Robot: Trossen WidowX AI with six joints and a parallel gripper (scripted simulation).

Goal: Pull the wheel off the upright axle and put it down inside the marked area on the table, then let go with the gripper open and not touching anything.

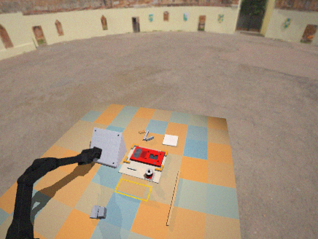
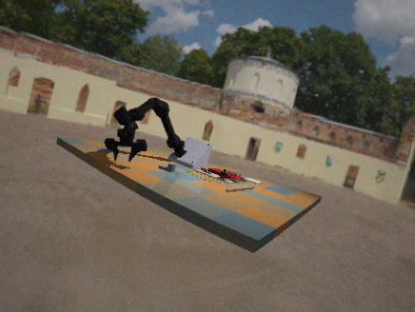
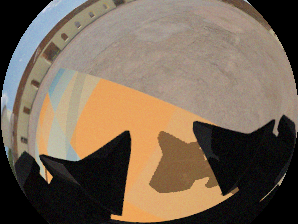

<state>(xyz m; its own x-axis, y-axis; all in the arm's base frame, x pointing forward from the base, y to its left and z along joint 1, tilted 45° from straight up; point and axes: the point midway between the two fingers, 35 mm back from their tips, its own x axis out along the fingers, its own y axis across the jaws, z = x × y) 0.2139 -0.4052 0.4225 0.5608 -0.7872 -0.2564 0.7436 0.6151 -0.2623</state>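
The wheel lies 59 cm to the left of my gripper tip and 13 cm ahead of it. The rest, counted from my gripper tip: white tile (90 cm to the left, 17 cm ahead, 3 cm below); grey piece (31 cm to the left, 2 cm below, 1 cm behind); long thin rod (52 cm to the left, 30 cm ahead, 3 cm below).
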